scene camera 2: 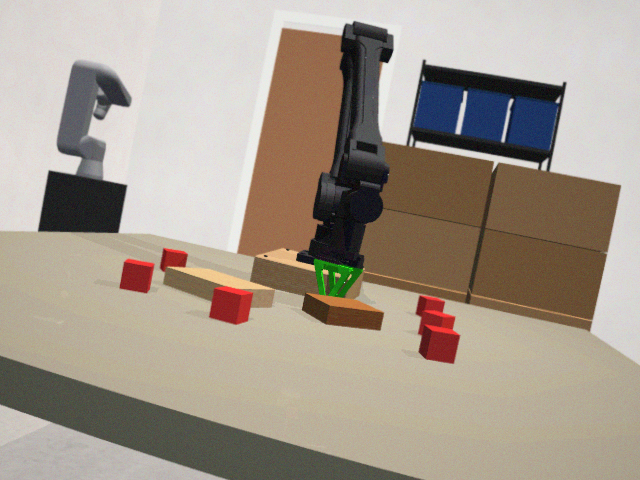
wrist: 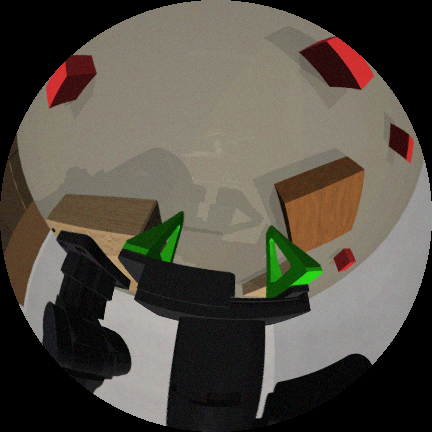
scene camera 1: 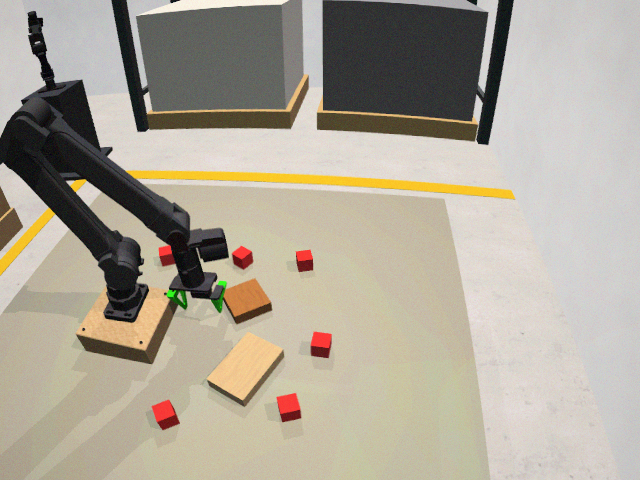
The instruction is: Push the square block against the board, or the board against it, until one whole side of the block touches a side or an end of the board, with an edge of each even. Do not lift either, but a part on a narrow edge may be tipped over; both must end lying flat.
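Pixels of known places: gripper, fingertip midpoint: (wrist: 226, 222) (scene camera 1: 203, 309); arm's base, link origin: (wrist: 94, 259) (scene camera 1: 127, 303).
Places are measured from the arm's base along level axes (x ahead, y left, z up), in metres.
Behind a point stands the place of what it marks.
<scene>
The square block (scene camera 1: 247, 298) @[x 0.299, y 0.069, z -0.030 m] (scene camera 2: 347, 308) @[x 0.343, y 0.086, z -0.031 m] (wrist: 322, 212) @[x 0.274, y 0.084, z -0.030 m], dark orange-brown, lies flat. The pale wooden board (scene camera 1: 246, 366) @[x 0.328, y -0.133, z -0.030 m] (scene camera 2: 219, 280) @[x 0.355, y -0.119, z -0.030 m] lies flat in front of it in scene camera 1, apart from it and turned at a different angle. A sliver of the board (wrist: 255, 290) @[x 0.267, y -0.140, z -0.030 m] shows behind the right finger in the wrist view; the rest is hidden there. My gripper (scene camera 1: 203, 310) @[x 0.185, y 0.042, z -0.052 m] (scene camera 2: 332, 295) @[x 0.185, y 0.042, z -0.052 m] (wrist: 226, 222) @[x 0.185, y 0.042, z -0.052 m] is open and empty, low over the table, between the arm's base and the block. Its right finger in scene camera 1 is close to the block's left side; whether they touch I cannot tell.
The arm's wooden base (scene camera 1: 116, 330) @[x 0.005, y -0.090, z 0.002 m] (scene camera 2: 279, 276) @[x 0.100, y -0.075, z -0.033 m] (wrist: 110, 215) @[x 0.065, y 0.066, z -0.028 m] stands left of the gripper in scene camera 1. Several red cubes lie around: one (scene camera 1: 242, 257) @[x 0.263, y 0.210, z -0.020 m] behind the block, one (scene camera 1: 321, 344) @[x 0.488, y -0.071, z -0.020 m] right of the board, one (scene camera 1: 288, 407) @[x 0.429, y -0.234, z -0.020 m] and another (scene camera 1: 165, 414) @[x 0.181, y -0.277, z -0.020 m] in front.
</scene>
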